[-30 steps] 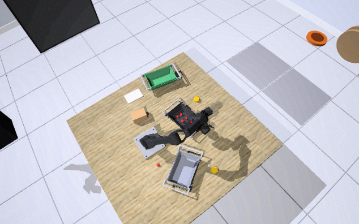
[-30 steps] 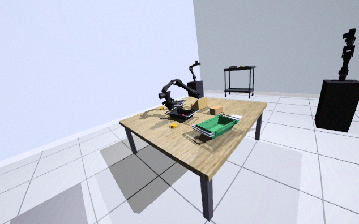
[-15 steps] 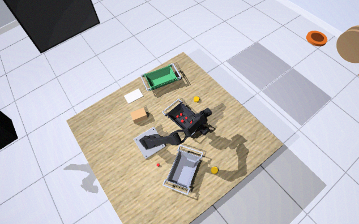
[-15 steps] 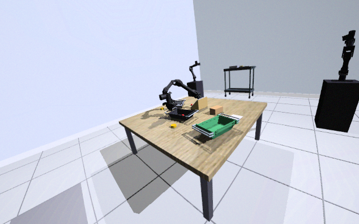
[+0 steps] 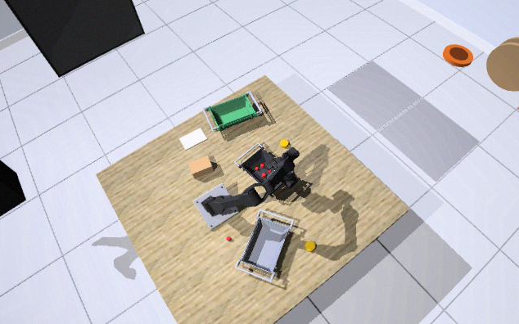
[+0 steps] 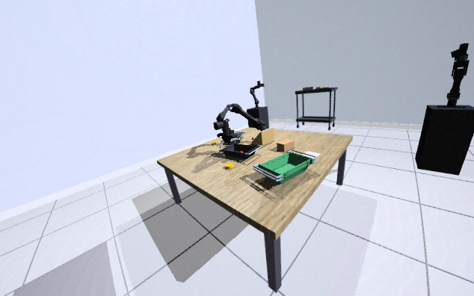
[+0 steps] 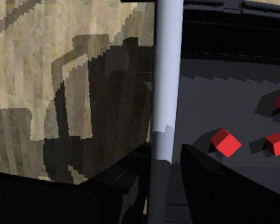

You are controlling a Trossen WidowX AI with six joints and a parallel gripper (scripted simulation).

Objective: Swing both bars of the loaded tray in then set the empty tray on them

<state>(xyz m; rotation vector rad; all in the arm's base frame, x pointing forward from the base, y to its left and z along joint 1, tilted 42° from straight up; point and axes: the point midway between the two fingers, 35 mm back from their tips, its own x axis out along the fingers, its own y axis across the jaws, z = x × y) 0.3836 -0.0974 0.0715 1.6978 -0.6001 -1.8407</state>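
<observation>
The grey tray is 280 mm behind my gripper tip, 220 mm to the right of it and 30 mm below it. Also, from my gripper tip: tan box: 290 mm behind, 380 mm to the left, 40 mm below; small red cube: 400 mm behind, 70 mm to the right, 60 mm below; white card: 210 mm behind, 610 mm to the left, 70 mm below.
</observation>
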